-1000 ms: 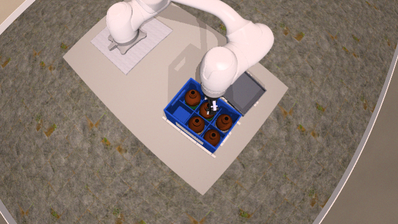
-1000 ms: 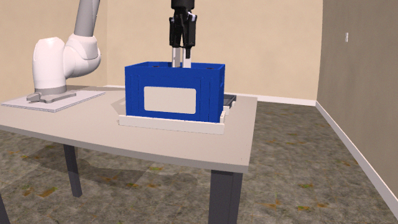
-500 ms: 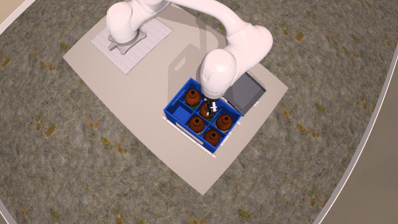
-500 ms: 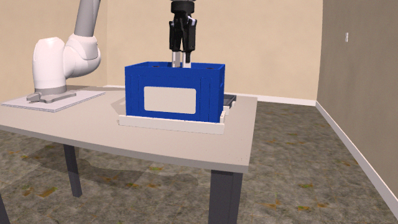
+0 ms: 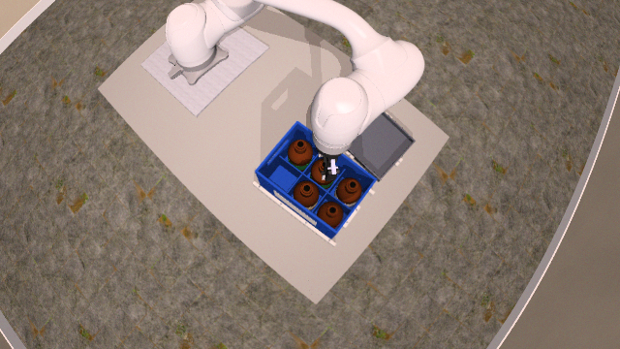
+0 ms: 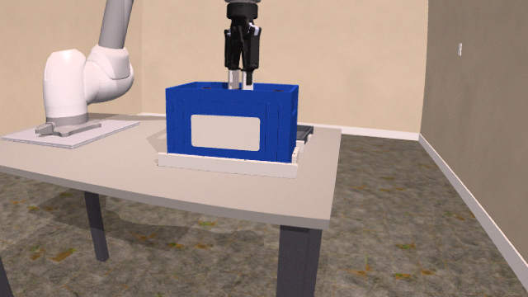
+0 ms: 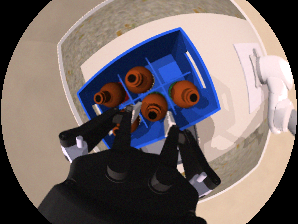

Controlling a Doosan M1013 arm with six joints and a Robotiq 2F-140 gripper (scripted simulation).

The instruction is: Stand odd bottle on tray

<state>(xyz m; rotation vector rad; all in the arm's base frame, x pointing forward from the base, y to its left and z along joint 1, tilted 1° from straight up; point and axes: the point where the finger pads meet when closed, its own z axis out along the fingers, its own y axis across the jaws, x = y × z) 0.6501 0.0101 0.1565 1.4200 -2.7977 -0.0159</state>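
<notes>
Right now the crate is 90 mm below my hand, 40 mm to the right of it and 10 mm ahead of it. The rest, counted from my hand: bottle (100 mm ahead, 90 mm below, 70 mm to the right); dark grey tray (220 mm to the left, 160 mm below).
</notes>
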